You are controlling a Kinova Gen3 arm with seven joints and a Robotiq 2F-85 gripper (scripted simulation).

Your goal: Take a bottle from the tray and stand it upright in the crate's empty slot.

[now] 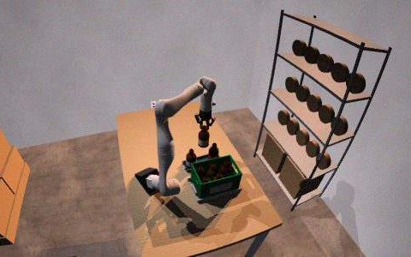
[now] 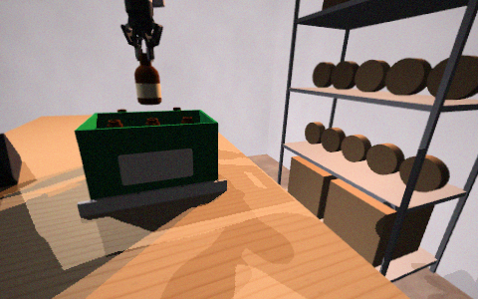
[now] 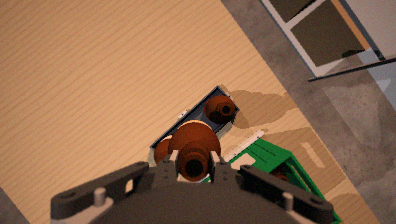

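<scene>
My hand is 70 mm above the brown bottle. The rest, counted from my hand: green crate 240 mm below, 230 mm to the right, 40 mm behind; then dark tray 310 mm below.
</scene>
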